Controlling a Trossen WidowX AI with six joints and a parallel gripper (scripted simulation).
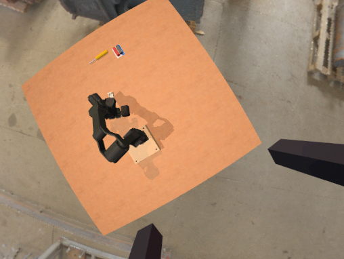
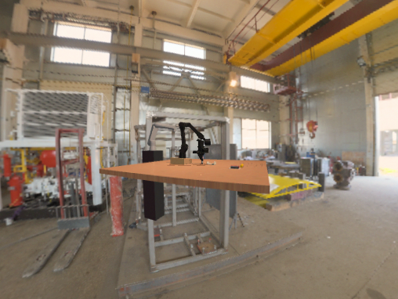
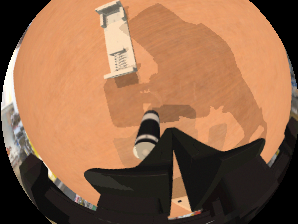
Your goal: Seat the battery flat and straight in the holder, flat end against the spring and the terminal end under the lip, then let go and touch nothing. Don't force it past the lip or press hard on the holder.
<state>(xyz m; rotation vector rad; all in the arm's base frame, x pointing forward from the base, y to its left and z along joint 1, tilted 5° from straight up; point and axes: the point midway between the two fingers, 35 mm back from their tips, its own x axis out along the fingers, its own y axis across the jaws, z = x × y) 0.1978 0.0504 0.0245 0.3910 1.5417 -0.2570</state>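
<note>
Now: the battery 10 mm ahead of my gripper tip, 20 mm to the left of it and 10 mm below it. Also, from my gripper tip: yellow-handled screwdriver: 440 mm ahead, 60 mm to the right, 30 mm below.
</note>
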